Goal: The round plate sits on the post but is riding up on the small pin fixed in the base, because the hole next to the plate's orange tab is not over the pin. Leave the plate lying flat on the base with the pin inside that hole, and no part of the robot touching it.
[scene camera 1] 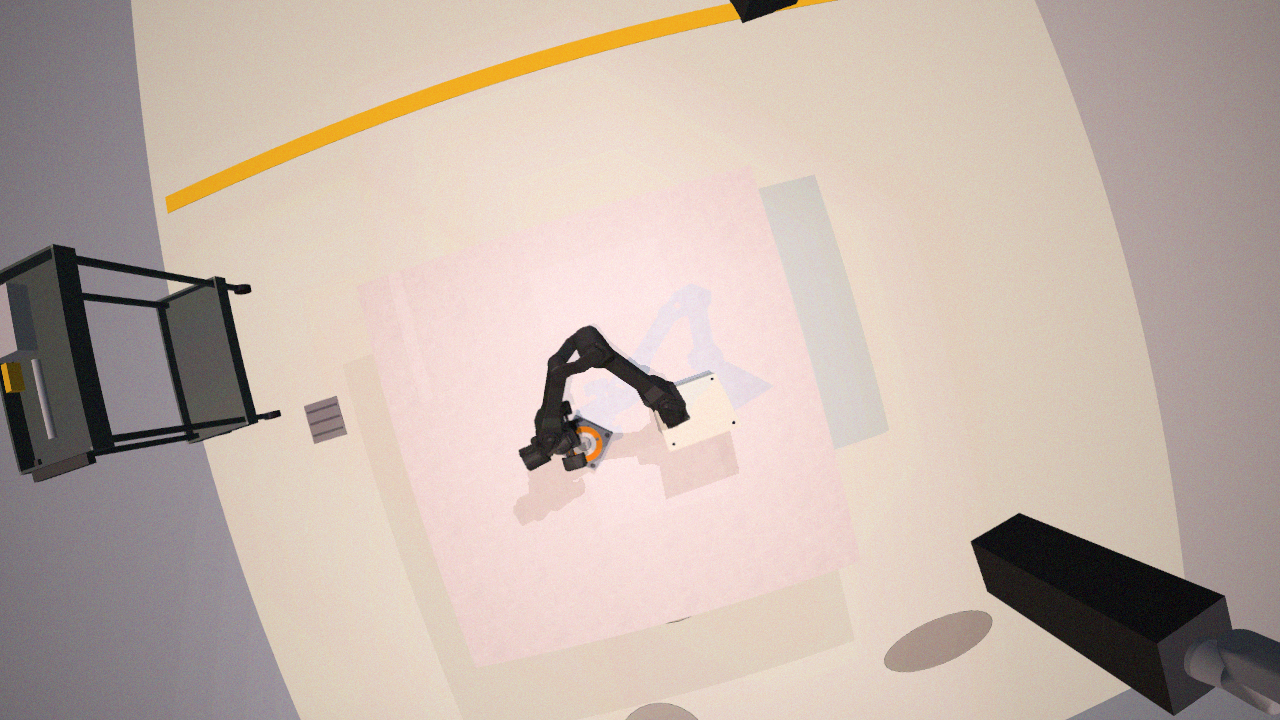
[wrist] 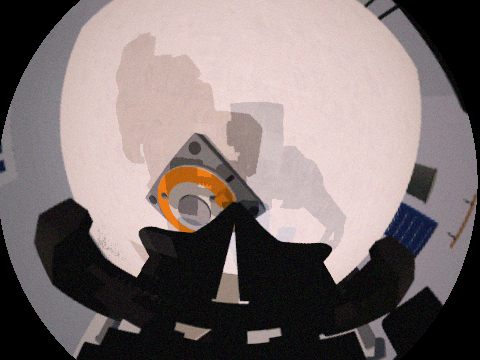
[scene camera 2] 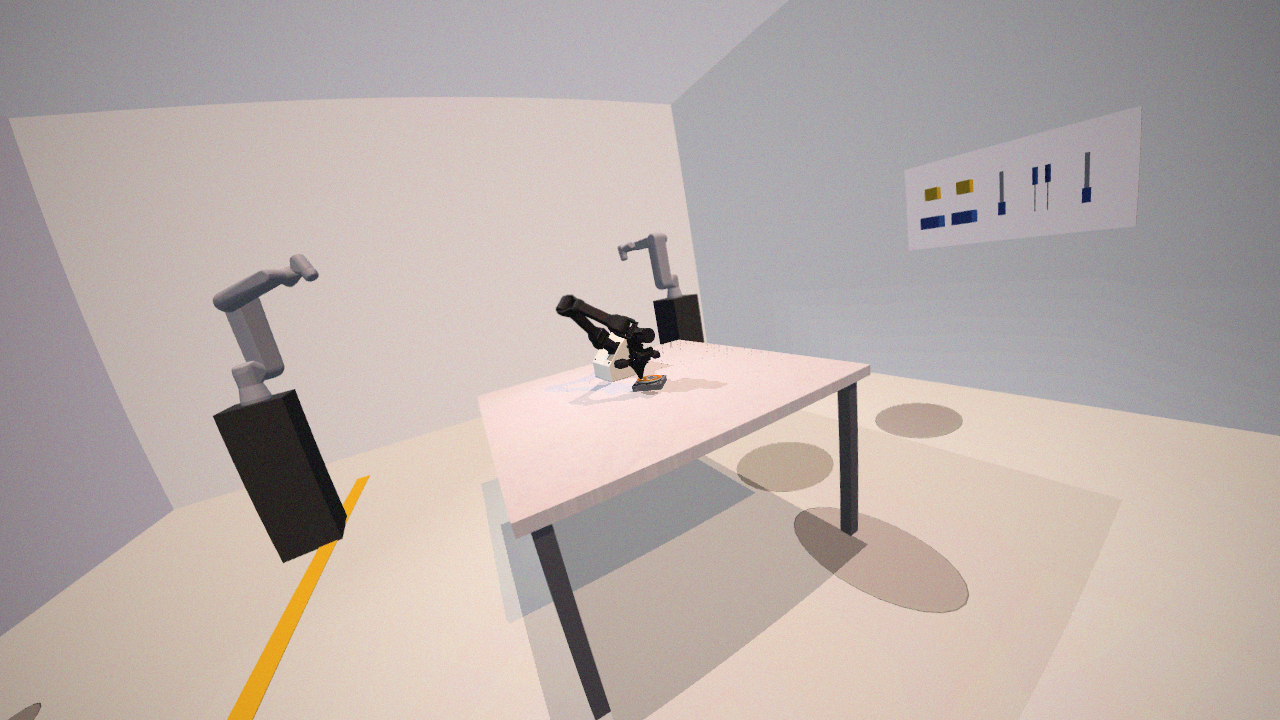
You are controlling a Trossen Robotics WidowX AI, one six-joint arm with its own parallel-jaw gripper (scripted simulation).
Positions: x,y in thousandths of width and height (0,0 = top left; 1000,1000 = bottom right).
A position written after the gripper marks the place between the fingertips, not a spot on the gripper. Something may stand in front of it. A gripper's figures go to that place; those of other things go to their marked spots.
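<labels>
The gripper (wrist: 493,574) is 10 cm from the lens, while a round plate (wrist: 395,499) is 12 cm from the lens.
</labels>
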